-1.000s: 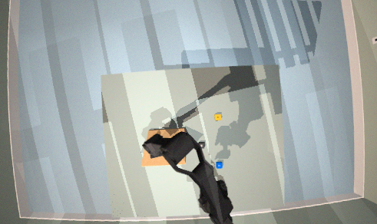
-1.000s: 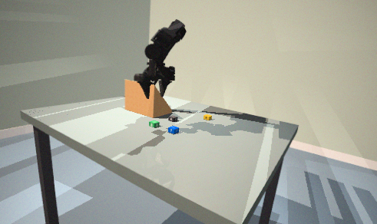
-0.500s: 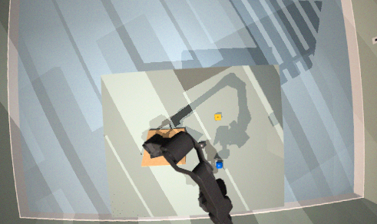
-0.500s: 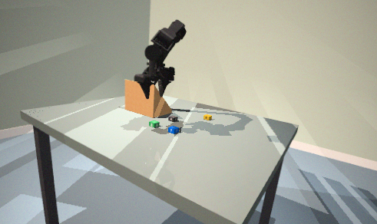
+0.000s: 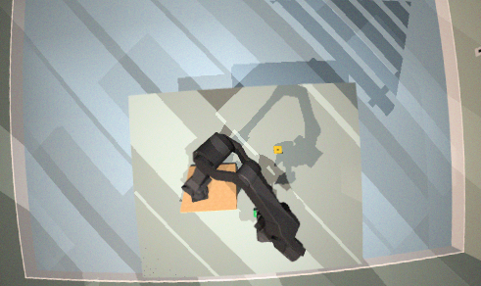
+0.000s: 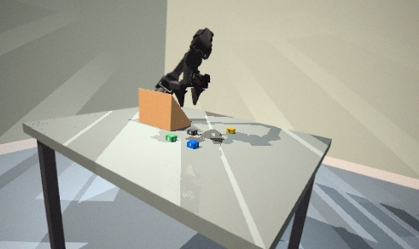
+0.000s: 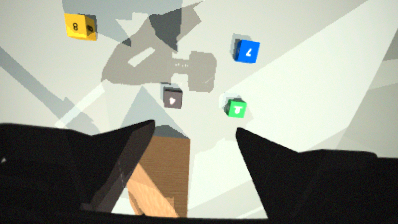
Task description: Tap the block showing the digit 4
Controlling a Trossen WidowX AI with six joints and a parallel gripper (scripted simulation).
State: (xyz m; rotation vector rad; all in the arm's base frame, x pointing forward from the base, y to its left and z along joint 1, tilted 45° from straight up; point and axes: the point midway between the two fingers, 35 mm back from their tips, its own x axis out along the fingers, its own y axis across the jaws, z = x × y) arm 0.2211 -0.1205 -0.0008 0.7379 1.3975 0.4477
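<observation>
Now: gripper tip 4 cm to the right of the dark grey block and 12 cm above it. Round my gripper tip: blue block (8 cm ahead, 10 cm to the right, 12 cm below); then green block (2 cm behind, 8 cm to the right, 12 cm below); then yellow block (13 cm ahead, 19 cm to the left, 12 cm below).
</observation>
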